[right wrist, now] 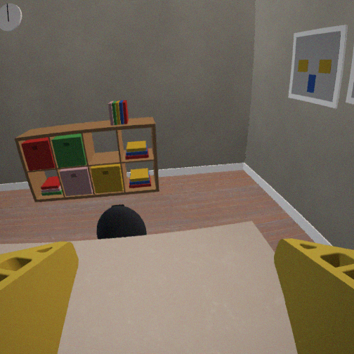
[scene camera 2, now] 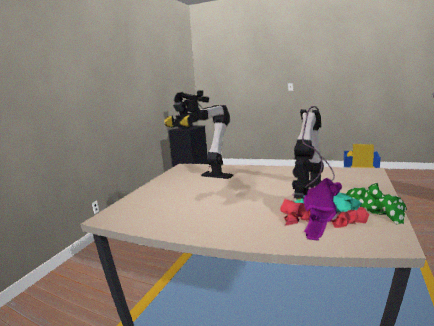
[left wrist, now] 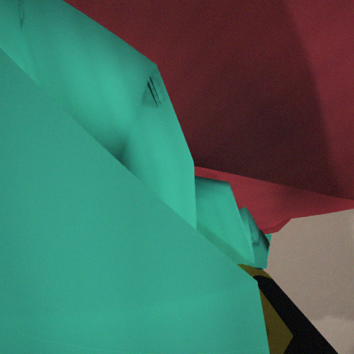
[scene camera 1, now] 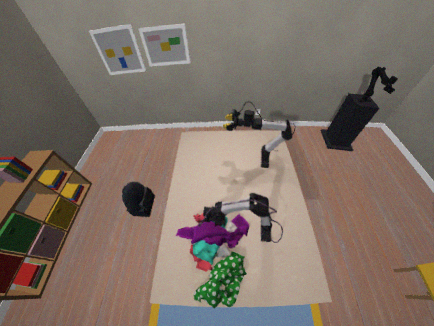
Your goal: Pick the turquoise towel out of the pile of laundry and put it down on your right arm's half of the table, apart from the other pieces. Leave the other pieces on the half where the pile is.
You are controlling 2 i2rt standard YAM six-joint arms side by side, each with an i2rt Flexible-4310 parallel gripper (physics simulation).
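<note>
The turquoise towel [scene camera 1: 205, 251] [scene camera 2: 346, 202] [left wrist: 100, 225] lies crumpled in the pile, with the purple piece [scene camera 1: 212, 233] [scene camera 2: 320, 202] across its middle. My left gripper [scene camera 1: 213, 218] [scene camera 2: 300, 193] is low at the pile's upper edge in scene camera 1. In the left wrist view turquoise cloth fills the space between the fingers and covers most of them; one finger shows drawn inward against it, so it looks shut on the towel. The other finger is hidden. My right gripper [scene camera 1: 228, 122] [scene camera 2: 178, 121] [right wrist: 175, 253] is open and empty, high above the table's far end.
A red piece [scene camera 1: 202, 264] [scene camera 2: 292, 210] [left wrist: 280, 65] lies beside and under the turquoise cloth. A whitish piece [scene camera 1: 223, 250] shows within the pile. The green dotted piece [scene camera 1: 223, 280] [scene camera 2: 380, 202] lies at the pile's lower side in scene camera 1, near the table edge.
</note>
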